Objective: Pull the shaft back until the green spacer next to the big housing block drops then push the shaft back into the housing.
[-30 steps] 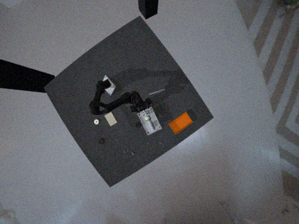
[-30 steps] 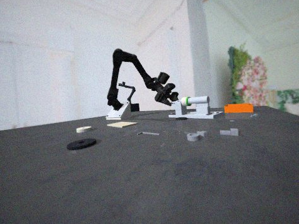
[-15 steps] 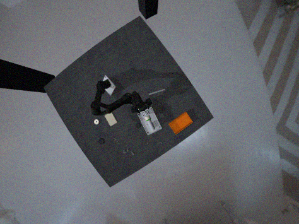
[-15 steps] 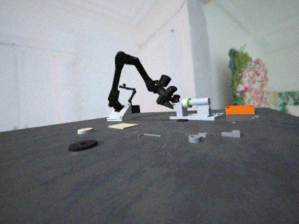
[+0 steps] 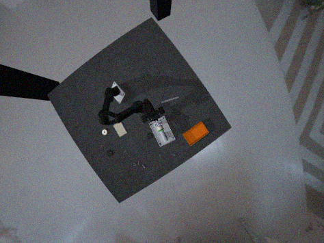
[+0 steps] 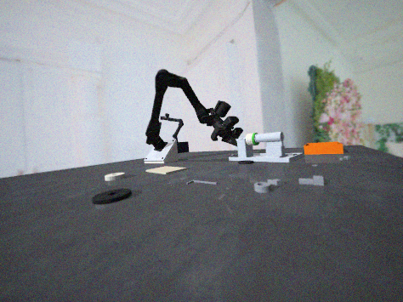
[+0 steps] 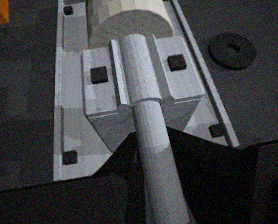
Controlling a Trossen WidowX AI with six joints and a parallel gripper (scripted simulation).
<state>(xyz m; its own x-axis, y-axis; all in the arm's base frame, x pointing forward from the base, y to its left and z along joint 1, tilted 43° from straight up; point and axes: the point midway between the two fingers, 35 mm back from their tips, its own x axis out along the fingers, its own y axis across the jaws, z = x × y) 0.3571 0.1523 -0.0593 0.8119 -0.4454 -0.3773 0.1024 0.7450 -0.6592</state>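
The grey shaft is 50 mm ahead of my gripper tip and 20 mm above it. From my gripper tip the other things lie so: cream spacer 50 mm ahead, 20 mm above; cream tile 100 mm behind, 320 mm to the right, 50 mm below; green spacer 80 mm ahead, 10 mm to the right, 20 mm above.
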